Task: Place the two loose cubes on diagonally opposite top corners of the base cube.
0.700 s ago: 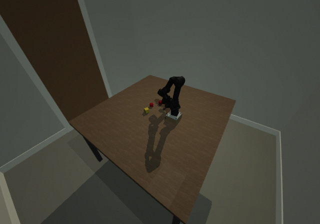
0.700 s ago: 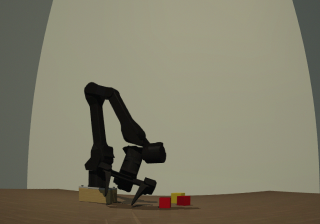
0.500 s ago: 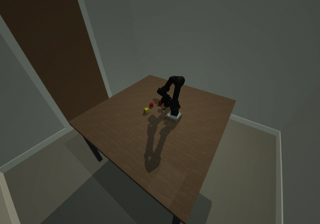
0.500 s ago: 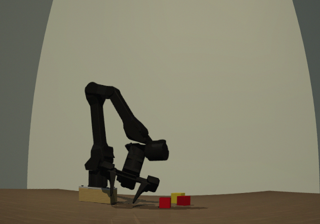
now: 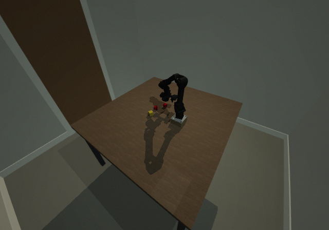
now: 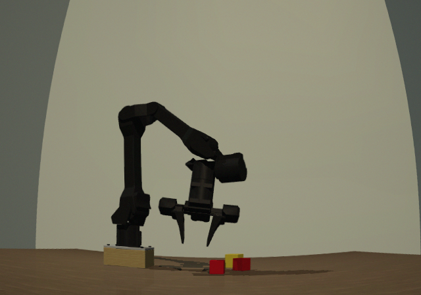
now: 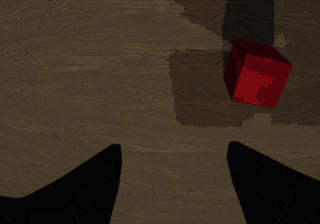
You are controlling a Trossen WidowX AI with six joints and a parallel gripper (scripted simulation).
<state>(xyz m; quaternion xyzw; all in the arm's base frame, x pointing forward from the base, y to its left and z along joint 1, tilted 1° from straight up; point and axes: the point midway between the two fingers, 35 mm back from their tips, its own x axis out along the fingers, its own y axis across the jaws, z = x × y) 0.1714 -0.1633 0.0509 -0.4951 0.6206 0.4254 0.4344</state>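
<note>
Right now my gripper tip is 50 mm short of the red cube, 50 mm above it and 10 mm to the right of it. The rest, counted from my gripper tip: yellow base cube: 200 mm to the left, 130 mm ahead, 50 mm below.
</note>
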